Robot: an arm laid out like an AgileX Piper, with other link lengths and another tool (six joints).
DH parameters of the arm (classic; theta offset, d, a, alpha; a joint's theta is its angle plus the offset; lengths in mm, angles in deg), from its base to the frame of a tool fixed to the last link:
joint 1: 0 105.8 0 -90
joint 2: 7.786 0 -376.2 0
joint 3: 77.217 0 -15.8 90
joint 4: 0 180.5 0 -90
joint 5: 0 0 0 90
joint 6: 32.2 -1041.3 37.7 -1
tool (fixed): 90 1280.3 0 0
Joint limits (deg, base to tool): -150..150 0..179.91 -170..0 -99.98..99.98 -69.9..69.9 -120..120
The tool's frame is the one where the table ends.
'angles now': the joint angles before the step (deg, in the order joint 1, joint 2, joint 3, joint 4, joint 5, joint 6). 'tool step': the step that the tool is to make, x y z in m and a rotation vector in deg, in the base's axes. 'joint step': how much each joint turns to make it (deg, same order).
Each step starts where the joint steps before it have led.
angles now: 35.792 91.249 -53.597 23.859 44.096 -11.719
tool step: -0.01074 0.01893 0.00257 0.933 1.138 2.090
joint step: 3.738 1.163 -1.659 1.164 0.495 1.300
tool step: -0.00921 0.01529 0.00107 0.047 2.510 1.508
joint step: 2.519 1.874 -2.425 0.962 2.197 1.423
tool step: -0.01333 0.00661 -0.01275 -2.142 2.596 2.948
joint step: 2.632 2.652 -0.094 0.016 0.889 0.002
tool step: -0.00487 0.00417 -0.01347 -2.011 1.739 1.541
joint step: 1.415 2.654 0.000 -0.213 0.000 -0.003
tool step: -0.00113 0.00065 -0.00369 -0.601 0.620 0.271
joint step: 0.229 0.751 -0.003 -0.002 0.126 0.003
